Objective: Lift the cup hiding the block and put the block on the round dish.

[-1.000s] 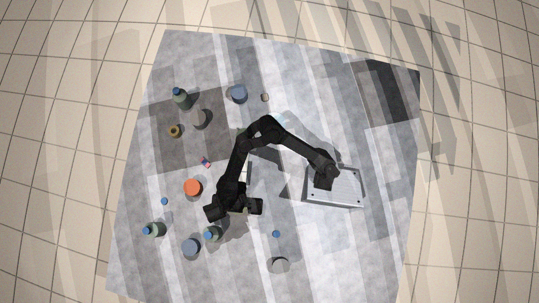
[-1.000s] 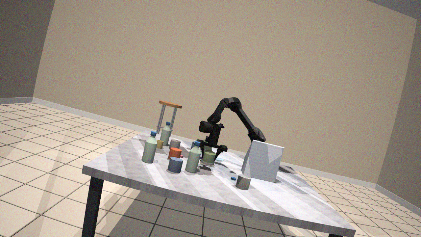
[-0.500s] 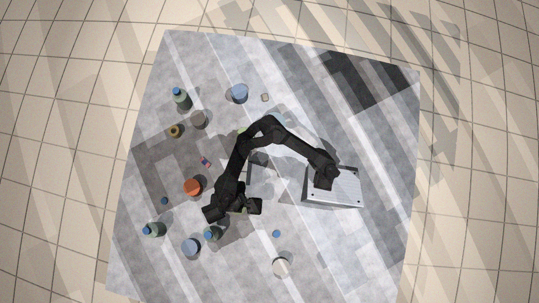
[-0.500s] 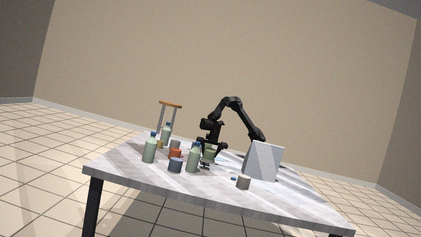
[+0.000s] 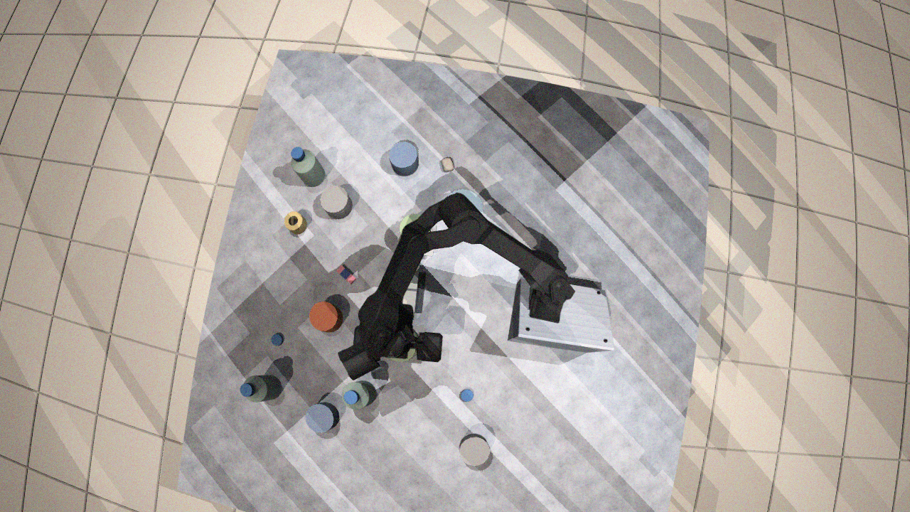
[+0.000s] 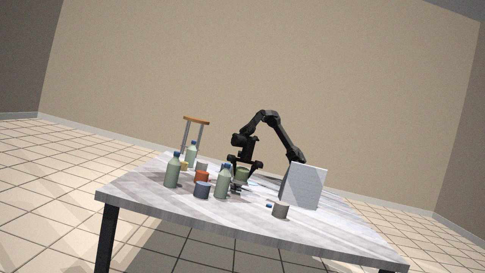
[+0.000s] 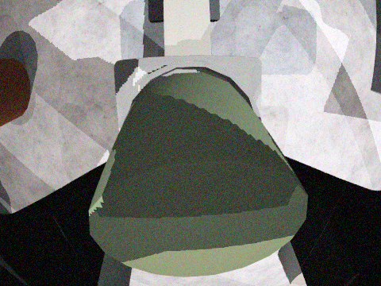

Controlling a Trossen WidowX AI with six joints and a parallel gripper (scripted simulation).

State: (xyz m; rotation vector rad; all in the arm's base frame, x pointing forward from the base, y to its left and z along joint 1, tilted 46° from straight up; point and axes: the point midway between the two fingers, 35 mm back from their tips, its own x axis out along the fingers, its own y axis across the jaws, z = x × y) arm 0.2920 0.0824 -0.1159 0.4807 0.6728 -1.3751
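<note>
Right now the grey block is 20 mm below my gripper tip and 10 mm to the right of it. The rest, counted from my gripper tip: light blue round dish (370 mm to the right, 90 mm below, 60 mm behind); then orange cylinder (210 mm ahead, 60 mm below, 30 mm to the right); then pink-blue eraser (190 mm ahead, 130 mm to the right, 90 mm below).
</note>
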